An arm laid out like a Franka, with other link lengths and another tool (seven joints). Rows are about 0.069 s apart.
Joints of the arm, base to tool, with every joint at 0 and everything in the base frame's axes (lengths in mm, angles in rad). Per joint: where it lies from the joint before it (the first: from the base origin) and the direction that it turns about. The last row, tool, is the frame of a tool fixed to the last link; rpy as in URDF.
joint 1: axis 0 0 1 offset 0.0 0.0 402.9
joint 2: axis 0 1 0 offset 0.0 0.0 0.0
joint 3: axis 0 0 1 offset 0.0 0.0 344.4
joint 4: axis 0 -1 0 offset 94.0 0.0 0.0
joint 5: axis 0 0 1 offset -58.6 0.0 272.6
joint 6: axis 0 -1 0 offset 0.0 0.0 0.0
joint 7: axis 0 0 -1 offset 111.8 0.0 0.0
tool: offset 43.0 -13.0 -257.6 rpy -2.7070 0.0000 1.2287
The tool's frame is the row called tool.
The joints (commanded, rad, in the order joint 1, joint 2, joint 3, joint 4, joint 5, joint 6, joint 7), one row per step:
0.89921, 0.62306, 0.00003, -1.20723, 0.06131, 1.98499, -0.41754
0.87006, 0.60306, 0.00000, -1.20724, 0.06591, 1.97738, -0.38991
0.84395, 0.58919, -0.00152, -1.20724, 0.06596, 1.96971, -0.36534
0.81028, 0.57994, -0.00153, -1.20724, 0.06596, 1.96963, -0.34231
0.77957, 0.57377, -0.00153, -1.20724, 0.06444, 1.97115, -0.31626
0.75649, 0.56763, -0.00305, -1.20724, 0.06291, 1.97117, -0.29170
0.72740, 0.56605, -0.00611, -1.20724, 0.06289, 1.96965, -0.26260
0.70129, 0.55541, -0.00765, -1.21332, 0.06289, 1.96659, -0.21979
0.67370, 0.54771, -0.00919, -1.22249, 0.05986, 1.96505, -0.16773
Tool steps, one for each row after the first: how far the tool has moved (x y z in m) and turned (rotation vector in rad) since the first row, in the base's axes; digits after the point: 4 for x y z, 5 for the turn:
0.0166, -0.0148, 0.0135, 0.01405, 0.00013, -0.05706
0.0320, -0.0297, 0.0223, 0.01993, -0.00053, -0.10812
0.0515, -0.0472, 0.0292, 0.02854, -0.00290, -0.16439
0.0694, -0.0638, 0.0340, 0.03534, -0.00508, -0.22041
0.0831, -0.0778, 0.0385, 0.04046, -0.00712, -0.26850
0.0998, -0.0963, 0.0393, 0.04172, -0.00423, -0.32864
0.1127, -0.1146, 0.0435, 0.04597, 0.00077, -0.39794
0.1259, -0.1351, 0.0443, 0.04581, 0.00767, -0.47736

